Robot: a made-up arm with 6 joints.
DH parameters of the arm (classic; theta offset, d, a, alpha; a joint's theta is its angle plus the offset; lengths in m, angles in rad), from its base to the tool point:
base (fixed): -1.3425 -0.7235 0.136 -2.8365
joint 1: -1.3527 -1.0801 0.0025 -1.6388
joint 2: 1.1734 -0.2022 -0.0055 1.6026
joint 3: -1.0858 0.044 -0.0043 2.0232
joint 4: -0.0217 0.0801 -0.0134 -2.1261
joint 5: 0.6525 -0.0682 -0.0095 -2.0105
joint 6: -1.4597 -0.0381 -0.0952 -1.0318
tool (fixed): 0.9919 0.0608 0 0
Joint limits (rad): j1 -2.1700..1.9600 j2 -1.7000..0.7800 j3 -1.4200..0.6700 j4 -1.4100..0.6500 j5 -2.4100..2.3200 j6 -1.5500..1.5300
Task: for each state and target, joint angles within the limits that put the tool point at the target. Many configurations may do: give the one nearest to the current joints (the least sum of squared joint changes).
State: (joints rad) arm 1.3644 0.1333 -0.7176 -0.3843 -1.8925 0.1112
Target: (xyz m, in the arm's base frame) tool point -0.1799 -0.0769 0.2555
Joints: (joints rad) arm 1.7395 0.1775 -0.7142 -0.3555 -1.9200 0.1397
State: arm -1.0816 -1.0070 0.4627 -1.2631 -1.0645 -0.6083
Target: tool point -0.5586 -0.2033 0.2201
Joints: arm -0.8986 -0.6493 0.1603 -1.4100 -0.8937 -0.6806
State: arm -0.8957 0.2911 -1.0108 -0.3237 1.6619 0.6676
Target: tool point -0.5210 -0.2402 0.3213
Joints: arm -1.0348 -0.5810 -0.9452 -0.2019 1.7805 0.5262
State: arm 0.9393 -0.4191 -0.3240 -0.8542 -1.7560 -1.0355
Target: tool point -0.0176 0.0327 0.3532
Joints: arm 1.2311 -0.4830 0.4568 -0.8199 -1.8879 -1.0125
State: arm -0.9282 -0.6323 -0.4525 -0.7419 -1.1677 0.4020
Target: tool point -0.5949 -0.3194 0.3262
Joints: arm -1.4041 -1.2198 0.3362 -0.4858 -1.0307 0.1479
